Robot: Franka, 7 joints.
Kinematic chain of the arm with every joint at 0, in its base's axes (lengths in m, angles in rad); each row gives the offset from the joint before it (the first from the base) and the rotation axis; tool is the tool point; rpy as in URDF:
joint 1: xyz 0 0 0.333 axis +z
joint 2: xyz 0 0 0 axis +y
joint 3: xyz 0 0 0.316 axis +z
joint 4: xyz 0.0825 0 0 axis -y
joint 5: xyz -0.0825 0 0.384 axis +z
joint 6: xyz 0 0 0 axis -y
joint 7: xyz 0.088 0 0 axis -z
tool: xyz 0 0 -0.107 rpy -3.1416 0 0
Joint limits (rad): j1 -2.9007..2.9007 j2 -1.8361..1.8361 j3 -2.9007..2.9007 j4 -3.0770..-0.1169 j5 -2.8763..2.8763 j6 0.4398..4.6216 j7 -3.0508..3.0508
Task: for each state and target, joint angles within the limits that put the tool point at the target. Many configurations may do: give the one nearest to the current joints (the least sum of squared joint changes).
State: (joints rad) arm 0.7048 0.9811 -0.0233 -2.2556 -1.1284 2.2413 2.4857
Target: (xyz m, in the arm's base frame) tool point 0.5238 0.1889 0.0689
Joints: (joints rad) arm 0.5890 0.7586 -0.1842 -1.9680 -1.1470 2.2413 2.4857
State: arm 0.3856 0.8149 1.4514 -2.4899 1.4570 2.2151 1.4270
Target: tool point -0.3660 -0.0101 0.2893
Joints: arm 1.1317 0.7088 1.7519 -2.7798 1.4566 2.1876 1.4270
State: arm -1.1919 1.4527 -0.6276 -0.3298 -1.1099 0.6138 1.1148
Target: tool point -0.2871 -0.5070 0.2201
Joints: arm -1.4709 1.3827 -0.7933 -1.1551 -0.8423 0.4398 1.1148
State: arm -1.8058 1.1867 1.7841 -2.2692 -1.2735 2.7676 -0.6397
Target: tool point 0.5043 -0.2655 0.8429
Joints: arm -1.5955 0.9366 1.9740 -1.3901 -1.1792 2.7675 -0.6397
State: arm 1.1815 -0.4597 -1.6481 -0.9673 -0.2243 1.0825 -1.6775
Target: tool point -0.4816 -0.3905 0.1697
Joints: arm 0.2972 -1.0914 -2.5054 -1.1658 -0.4251 1.0054 -1.6775
